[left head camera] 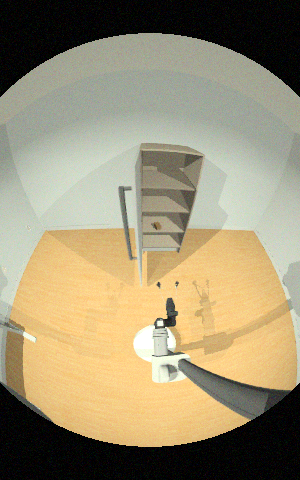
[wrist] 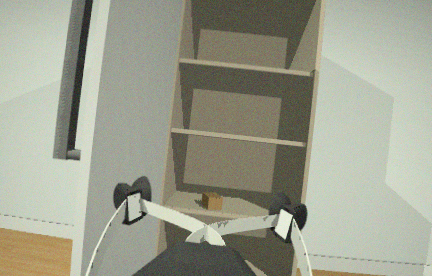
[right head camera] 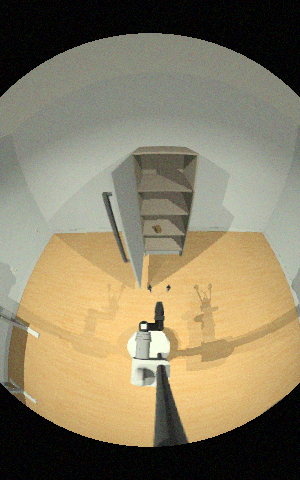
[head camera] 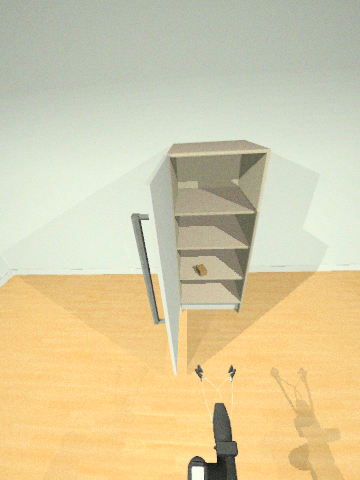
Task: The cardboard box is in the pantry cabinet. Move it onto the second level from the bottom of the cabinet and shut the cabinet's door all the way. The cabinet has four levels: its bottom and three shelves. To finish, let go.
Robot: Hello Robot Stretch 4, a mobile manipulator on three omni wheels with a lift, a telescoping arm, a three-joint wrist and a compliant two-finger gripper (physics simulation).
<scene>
same spot on white pantry cabinet: (left head camera: 164, 177) = (head camera: 209, 198)
</scene>
